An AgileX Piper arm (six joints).
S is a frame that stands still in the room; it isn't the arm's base.
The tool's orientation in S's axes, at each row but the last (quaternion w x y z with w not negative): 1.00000 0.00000 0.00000 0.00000; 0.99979 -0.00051 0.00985 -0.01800; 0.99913 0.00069 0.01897 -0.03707; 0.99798 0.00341 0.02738 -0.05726; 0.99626 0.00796 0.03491 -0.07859; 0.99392 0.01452 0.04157 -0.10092; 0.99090 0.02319 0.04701 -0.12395
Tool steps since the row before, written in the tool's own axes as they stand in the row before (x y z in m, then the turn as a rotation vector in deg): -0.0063 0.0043 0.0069 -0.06 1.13 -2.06; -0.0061 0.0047 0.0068 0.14 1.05 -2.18; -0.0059 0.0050 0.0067 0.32 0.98 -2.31; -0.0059 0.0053 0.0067 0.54 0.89 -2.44; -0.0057 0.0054 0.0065 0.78 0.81 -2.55; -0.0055 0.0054 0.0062 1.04 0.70 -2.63; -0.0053 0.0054 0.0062 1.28 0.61 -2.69
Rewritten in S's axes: -0.0063 0.0043 0.0069 -0.06 1.13 -2.06; -0.0058 0.0049 0.0069 0.13 1.04 -2.18; -0.0053 0.0054 0.0069 0.30 0.96 -2.32; -0.0049 0.0059 0.0070 0.51 0.85 -2.46; -0.0043 0.0061 0.0069 0.72 0.73 -2.59; -0.0038 0.0062 0.0068 0.95 0.58 -2.69; -0.0032 0.0062 0.0069 1.15 0.43 -2.78
